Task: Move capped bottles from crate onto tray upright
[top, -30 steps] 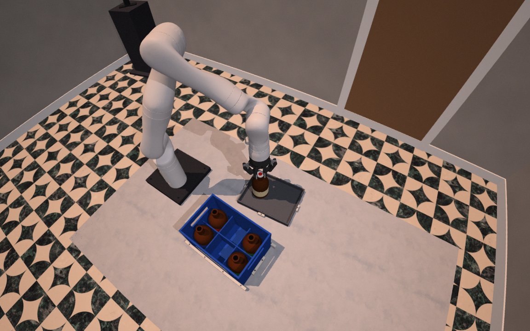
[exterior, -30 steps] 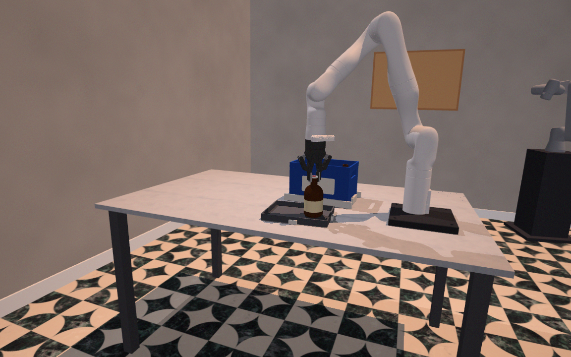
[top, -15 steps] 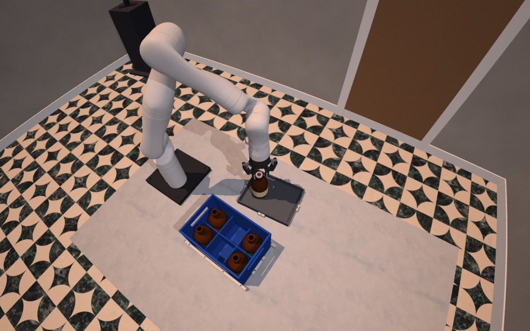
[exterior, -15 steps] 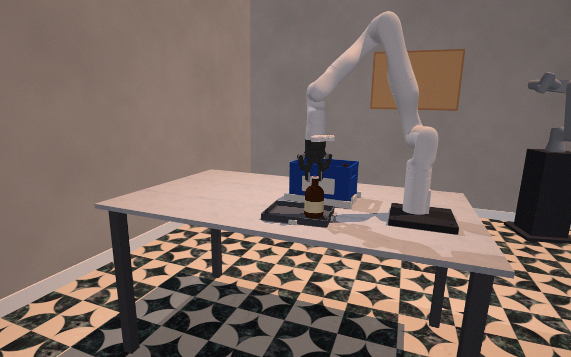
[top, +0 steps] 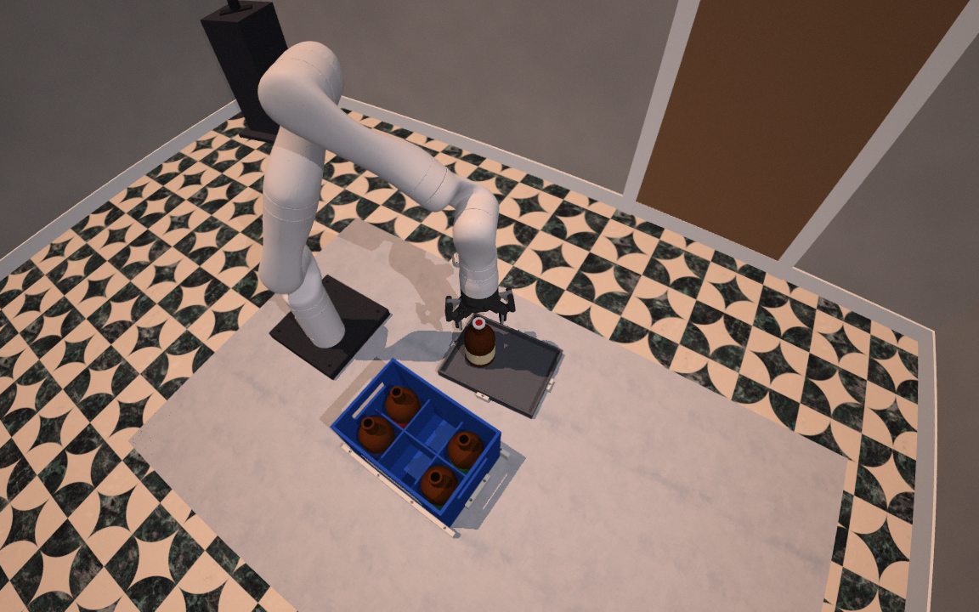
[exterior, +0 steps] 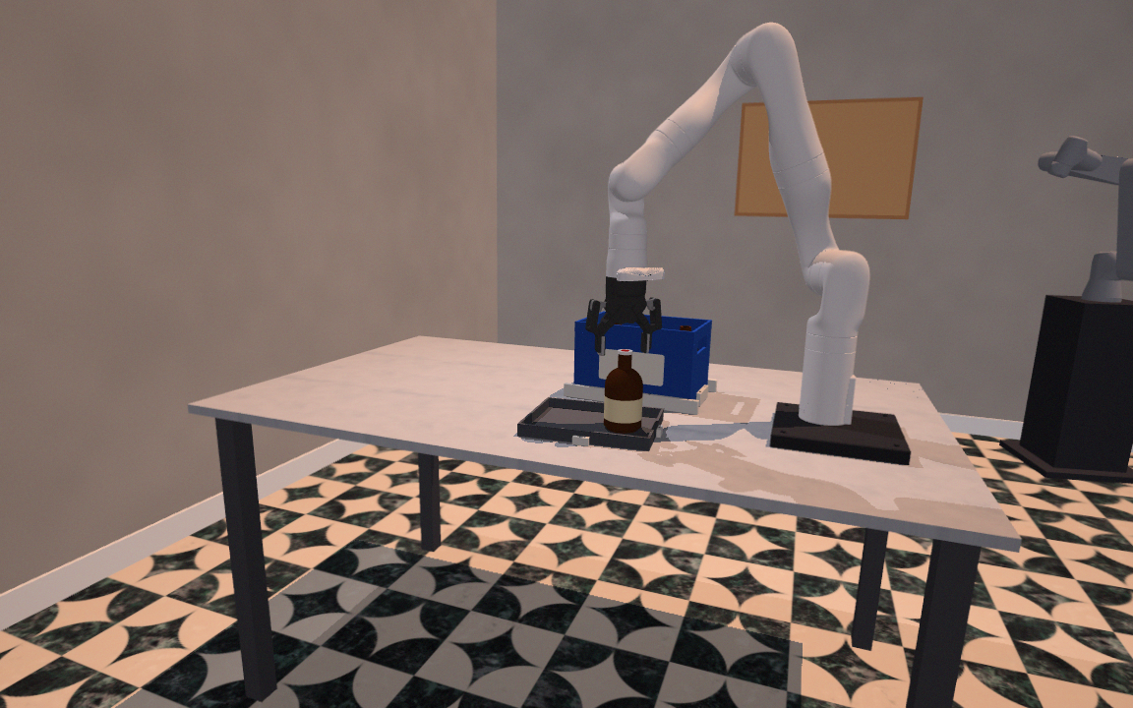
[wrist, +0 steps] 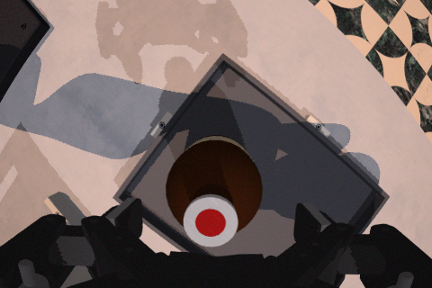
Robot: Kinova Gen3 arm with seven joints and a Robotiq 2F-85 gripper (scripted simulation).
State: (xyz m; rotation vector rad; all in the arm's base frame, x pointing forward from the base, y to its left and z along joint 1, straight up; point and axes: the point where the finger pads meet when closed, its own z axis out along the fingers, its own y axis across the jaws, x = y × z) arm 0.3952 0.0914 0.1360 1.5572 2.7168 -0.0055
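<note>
The brown capped bottle is 80 mm below my hand. Round my hand: dark tray (150 mm below, 50 mm ahead, 10 mm to the right); blue crate (280 mm to the right, 80 mm below, 30 mm behind).
</note>
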